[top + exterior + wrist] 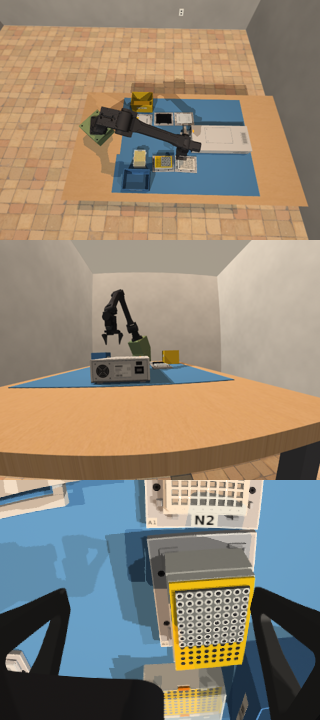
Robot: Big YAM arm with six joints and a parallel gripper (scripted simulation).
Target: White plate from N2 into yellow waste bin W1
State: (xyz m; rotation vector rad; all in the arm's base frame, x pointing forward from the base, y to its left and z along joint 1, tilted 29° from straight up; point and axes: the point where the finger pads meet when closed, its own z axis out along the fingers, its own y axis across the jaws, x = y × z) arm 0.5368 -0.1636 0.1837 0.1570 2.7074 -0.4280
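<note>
Right now my hand is 5 cm short of the white plate, 6 cm to the left of it and 16 cm above it. The rest, counted from my hand: black plate (7 cm behind, 34 cm to the left, 16 cm below); then blue bin (32 cm behind, 14 cm to the right, 14 cm below); then instrument box (26 cm ahead, 11 cm to the left, 14 cm below).
</note>
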